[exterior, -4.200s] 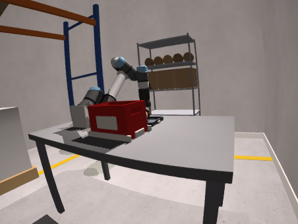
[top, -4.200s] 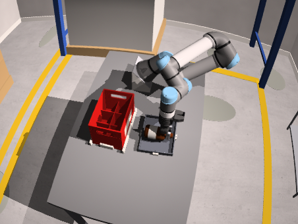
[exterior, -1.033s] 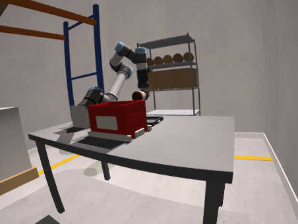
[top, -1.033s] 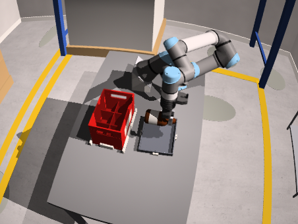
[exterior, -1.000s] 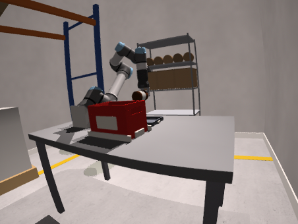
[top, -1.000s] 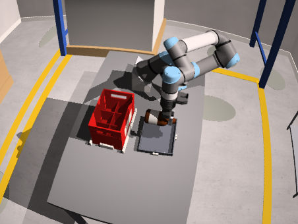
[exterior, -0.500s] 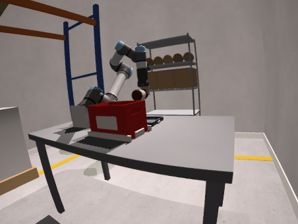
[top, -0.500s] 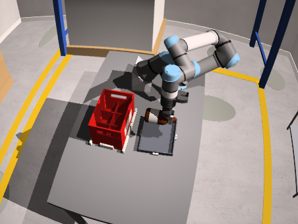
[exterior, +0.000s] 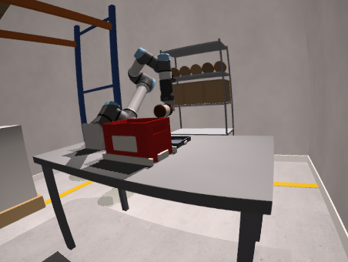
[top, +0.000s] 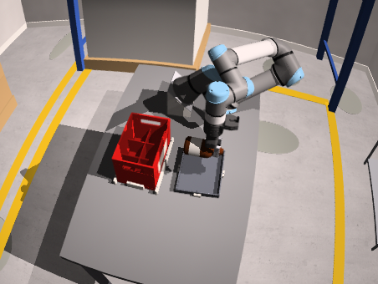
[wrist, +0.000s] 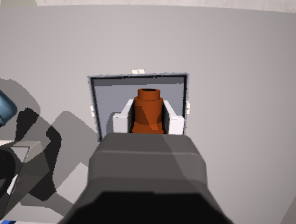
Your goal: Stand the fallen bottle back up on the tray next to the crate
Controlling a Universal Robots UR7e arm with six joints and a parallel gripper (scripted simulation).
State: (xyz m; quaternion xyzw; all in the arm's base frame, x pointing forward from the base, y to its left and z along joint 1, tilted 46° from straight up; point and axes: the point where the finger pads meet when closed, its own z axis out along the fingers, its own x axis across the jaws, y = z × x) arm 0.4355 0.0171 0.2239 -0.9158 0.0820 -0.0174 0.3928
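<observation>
The bottle is 1 cm behind my hand, 5 cm to the right of it and 1 cm below it. From my hand the other things lie so: tray (3 cm behind, 5 cm to the right, 19 cm below); red crate (5 cm behind, 32 cm to the right, 12 cm below).
</observation>
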